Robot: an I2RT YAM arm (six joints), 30 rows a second.
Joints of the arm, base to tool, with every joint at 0 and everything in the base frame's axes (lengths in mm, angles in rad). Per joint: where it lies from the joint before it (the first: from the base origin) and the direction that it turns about. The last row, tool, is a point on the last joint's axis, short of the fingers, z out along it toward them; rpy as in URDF.
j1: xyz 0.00 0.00 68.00 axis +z
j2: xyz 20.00 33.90 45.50 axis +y
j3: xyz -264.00 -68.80 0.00 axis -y
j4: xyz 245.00 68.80 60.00 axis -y
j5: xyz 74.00 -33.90 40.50 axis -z
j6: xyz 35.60 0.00 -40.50 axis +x
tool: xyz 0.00 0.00 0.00 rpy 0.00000 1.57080 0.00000
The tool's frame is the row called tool.
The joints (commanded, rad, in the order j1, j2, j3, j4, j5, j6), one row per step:
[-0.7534 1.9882 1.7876 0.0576 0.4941 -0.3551]
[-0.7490 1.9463 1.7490 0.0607 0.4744 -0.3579]
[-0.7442 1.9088 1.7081 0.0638 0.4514 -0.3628]
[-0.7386 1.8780 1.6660 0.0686 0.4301 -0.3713]
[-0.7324 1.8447 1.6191 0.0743 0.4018 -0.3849]
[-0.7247 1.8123 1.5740 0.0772 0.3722 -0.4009]
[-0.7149 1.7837 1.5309 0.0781 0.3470 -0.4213]
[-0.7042 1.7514 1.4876 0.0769 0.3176 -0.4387]
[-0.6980 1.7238 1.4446 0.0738 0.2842 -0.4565]
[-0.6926 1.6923 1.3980 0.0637 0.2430 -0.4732]
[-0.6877 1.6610 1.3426 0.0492 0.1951 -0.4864]
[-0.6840 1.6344 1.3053 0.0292 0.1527 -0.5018]
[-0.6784 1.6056 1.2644 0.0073 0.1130 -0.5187]
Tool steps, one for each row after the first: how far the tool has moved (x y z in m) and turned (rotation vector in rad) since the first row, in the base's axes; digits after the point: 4 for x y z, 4 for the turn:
[-0.0053 0.0086 0.0057 -0.0033 -0.0039 0.0243]
[-0.0097 0.0168 0.0082 -0.0024 -0.0013 0.0524]
[-0.0129 0.0242 0.0072 0.0013 0.0091 0.0802]
[-0.0163 0.0323 0.0054 0.0047 0.0244 0.1162]
[-0.0193 0.0408 0.0033 0.0084 0.0429 0.1555]
[-0.0213 0.0494 -0.0001 0.0122 0.0680 0.1933]
[-0.0239 0.0590 -0.0026 0.0162 0.0886 0.2358]
[-0.0270 0.0666 -0.0073 0.0248 0.1128 0.2783]
[-0.0313 0.0749 -0.0127 0.0394 0.1385 0.3278]
[-0.0361 0.0836 -0.0221 0.0667 0.1676 0.3835]
[-0.0403 0.0909 -0.0275 0.0868 0.1930 0.4329]
[-0.0449 0.0992 -0.0337 0.1086 0.2210 0.4821]

